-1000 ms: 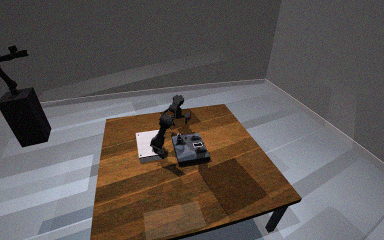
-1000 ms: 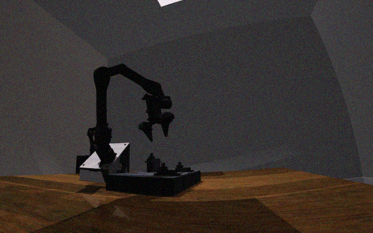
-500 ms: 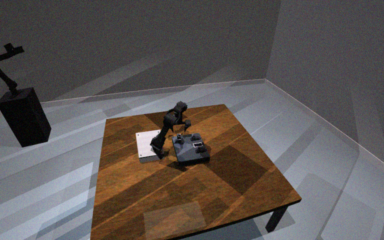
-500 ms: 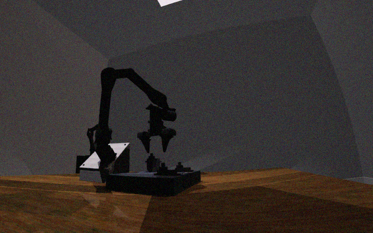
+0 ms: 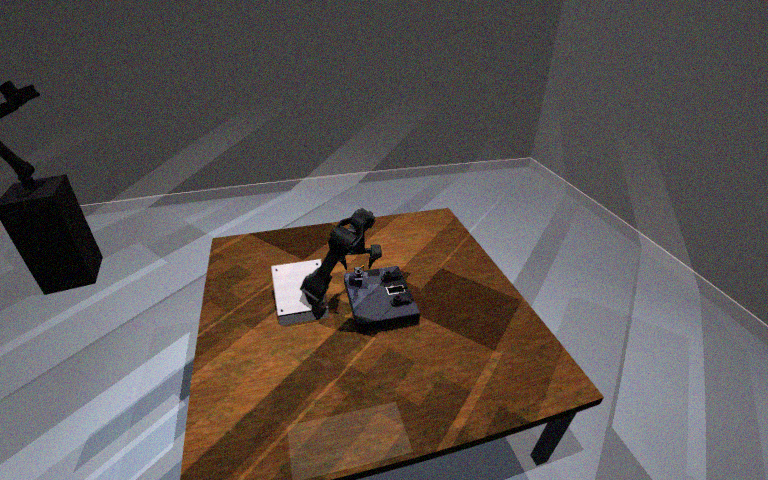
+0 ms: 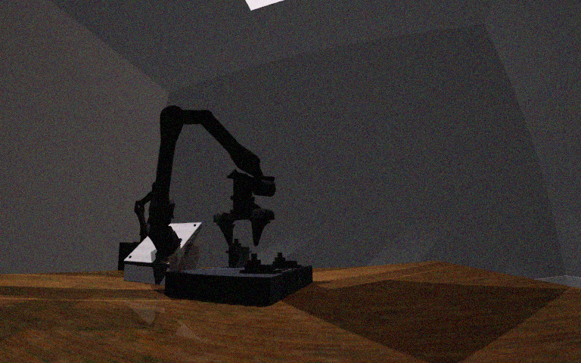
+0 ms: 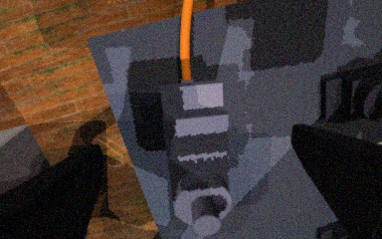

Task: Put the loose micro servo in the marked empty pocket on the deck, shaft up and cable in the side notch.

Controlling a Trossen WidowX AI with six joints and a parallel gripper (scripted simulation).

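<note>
Now: gripper tip 1 cm short of the dark grey robot deck, 10 cm to the left of it and 8 cm above it.
</note>
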